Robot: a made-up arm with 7 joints.
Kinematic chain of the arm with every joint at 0, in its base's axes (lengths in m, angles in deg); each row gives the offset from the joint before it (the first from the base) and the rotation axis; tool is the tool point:
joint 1: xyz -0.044 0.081 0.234 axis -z
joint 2: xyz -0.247 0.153 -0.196 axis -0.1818 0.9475 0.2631
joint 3: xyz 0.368 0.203 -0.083 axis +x
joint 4: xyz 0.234 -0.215 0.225 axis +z
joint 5: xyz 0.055 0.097 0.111 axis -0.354 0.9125 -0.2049
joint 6: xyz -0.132 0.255 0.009 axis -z
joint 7: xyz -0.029 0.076 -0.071 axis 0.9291 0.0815 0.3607
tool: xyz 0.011 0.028 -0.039
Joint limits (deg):
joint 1: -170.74..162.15
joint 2: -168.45..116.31
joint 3: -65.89..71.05
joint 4: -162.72..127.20
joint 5: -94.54..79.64
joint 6: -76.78..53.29
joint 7: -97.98..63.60
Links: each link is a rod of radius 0.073 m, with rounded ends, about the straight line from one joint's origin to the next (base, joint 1, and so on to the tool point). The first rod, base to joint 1, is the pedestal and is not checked.
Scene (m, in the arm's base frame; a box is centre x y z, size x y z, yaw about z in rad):
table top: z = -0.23
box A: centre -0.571 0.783 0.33 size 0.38 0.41 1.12 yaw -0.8
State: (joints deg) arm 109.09 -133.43 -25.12 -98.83 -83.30 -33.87 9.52
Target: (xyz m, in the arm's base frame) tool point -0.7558 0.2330 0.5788
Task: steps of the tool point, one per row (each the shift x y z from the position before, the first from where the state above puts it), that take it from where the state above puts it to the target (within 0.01 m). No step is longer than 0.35 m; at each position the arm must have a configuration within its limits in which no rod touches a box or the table.
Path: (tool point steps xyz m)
1: -0.1390 -0.2079 0.2365
2: -0.0637 -0.2846 0.1690
3: 0.0337 -0.3189 0.0822
4: 0.1339 -0.3018 -0.0163
5: 0.2143 -0.2333 -0.1172
6: -0.1550 0.2053 0.0717
7: -0.1960 0.1609 0.0160
8: -0.2239 0.1017 -0.0352
9: -0.2336 0.0330 -0.0834
10: -0.2195 -0.0396 -0.1287
11: -0.1778 -0.1077 -0.1694
12: 0.0880 0.0485 -0.0183
13: 0.1031 0.0241 -0.0621

